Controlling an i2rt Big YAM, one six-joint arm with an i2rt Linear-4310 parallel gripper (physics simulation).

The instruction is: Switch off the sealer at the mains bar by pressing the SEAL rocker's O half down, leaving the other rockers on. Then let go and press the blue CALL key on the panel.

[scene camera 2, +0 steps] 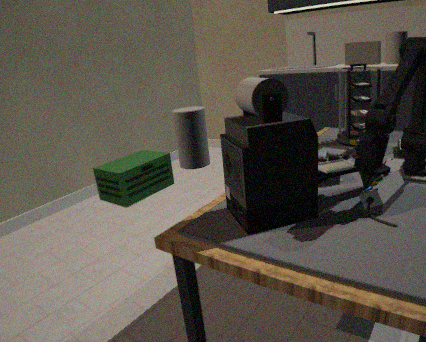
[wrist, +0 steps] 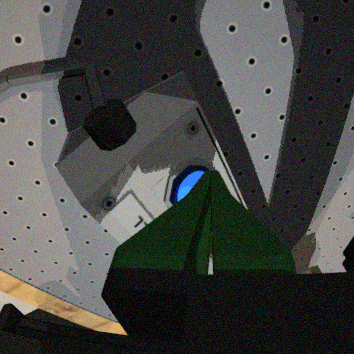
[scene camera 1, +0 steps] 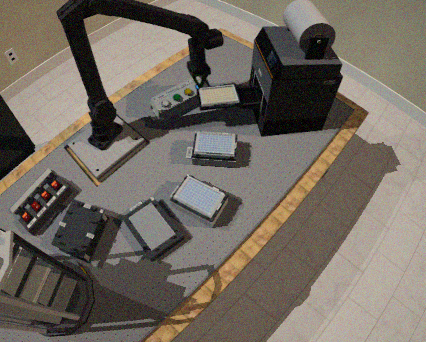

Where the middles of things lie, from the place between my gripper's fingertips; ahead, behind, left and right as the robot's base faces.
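Labels:
Blue button (wrist: 182, 183): my hand 1 cm past it. From my hand: grey lid (scene camera 1: 149, 223) 53 cm to the right, 17 cm ahead, 3 cm below; well plate (scene camera 1: 217, 95) 5 cm to the right, 11 cm ahead, 6 cm above.

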